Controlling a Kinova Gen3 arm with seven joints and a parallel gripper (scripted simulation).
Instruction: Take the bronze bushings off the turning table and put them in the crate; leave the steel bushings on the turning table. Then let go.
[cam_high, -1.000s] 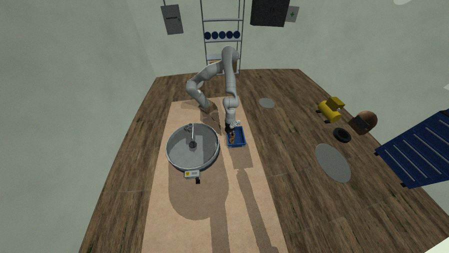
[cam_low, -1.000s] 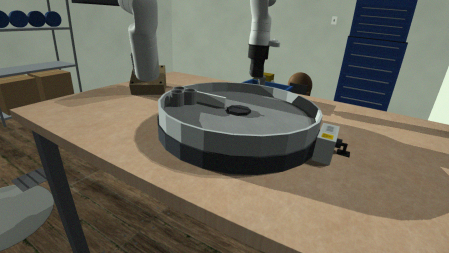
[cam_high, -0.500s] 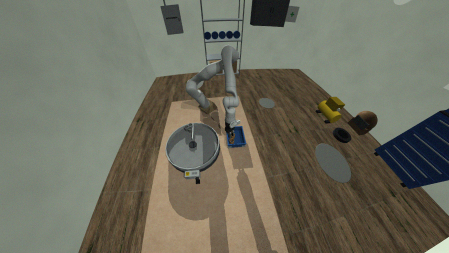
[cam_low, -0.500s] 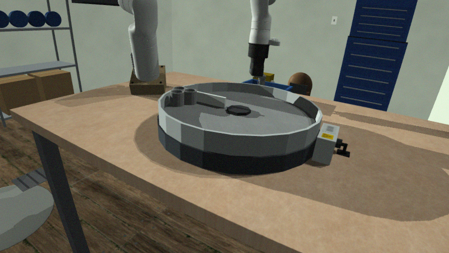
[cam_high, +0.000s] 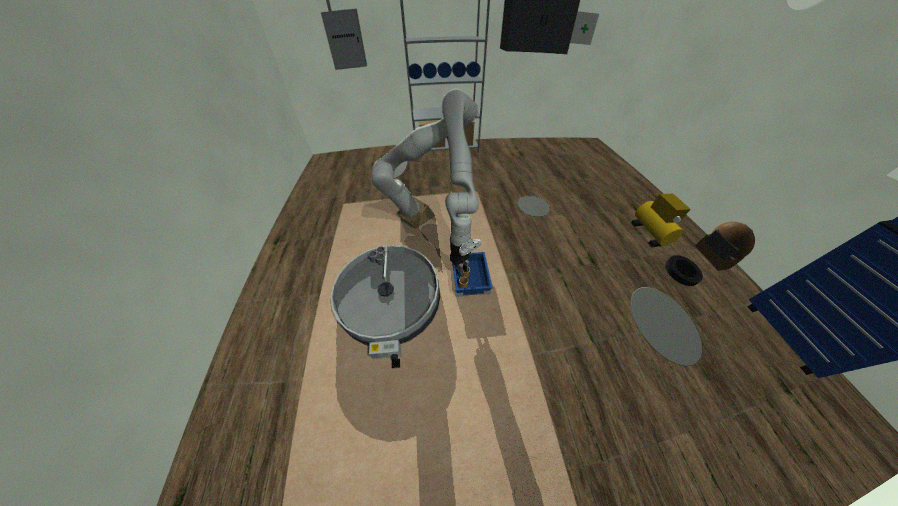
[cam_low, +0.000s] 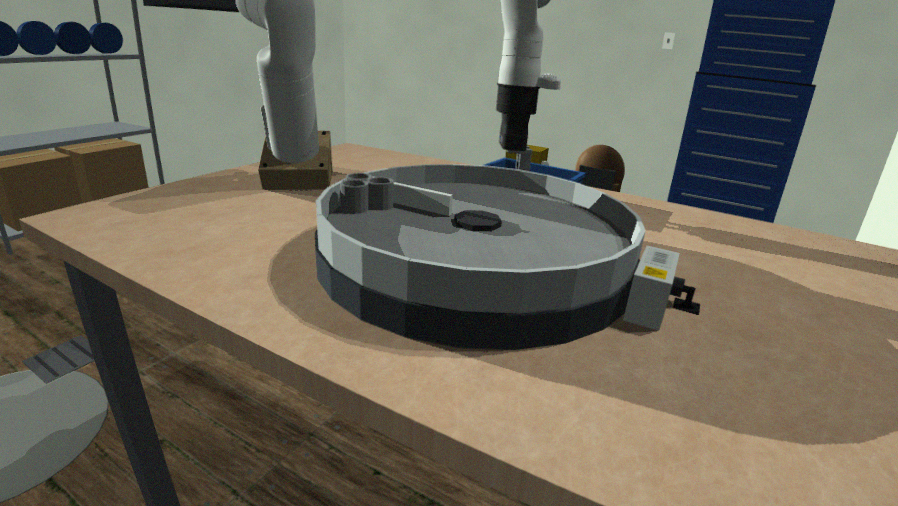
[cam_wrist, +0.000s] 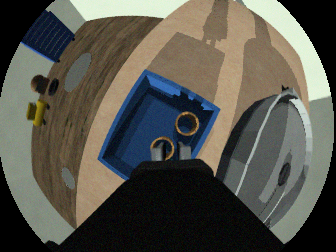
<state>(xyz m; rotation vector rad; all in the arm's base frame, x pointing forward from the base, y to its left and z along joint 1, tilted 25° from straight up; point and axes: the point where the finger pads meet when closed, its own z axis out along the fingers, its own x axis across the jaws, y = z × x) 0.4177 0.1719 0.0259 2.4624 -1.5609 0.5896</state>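
Now: the blue crate 10 mm ahead of my hand, 30 mm to the left of it and 30 mm below it. The rest, counted from my hand: grey turning table: 20 mm ahead, 330 mm to the right.
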